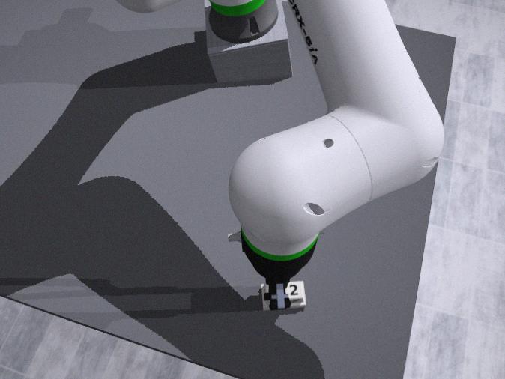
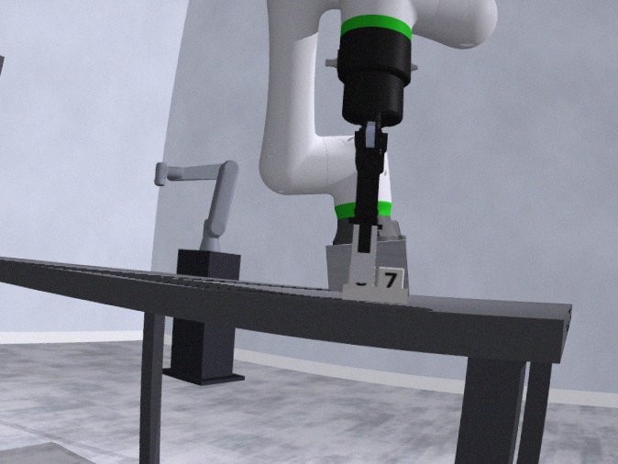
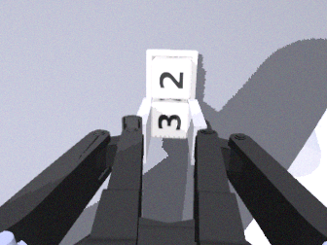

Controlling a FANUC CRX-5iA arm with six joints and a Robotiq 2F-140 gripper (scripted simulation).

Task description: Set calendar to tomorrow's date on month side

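My gripper is now 3 cm above the cube. From my hand the other things lie so: tray 4 cm below, 1 cm to the left, 1 cm behind.
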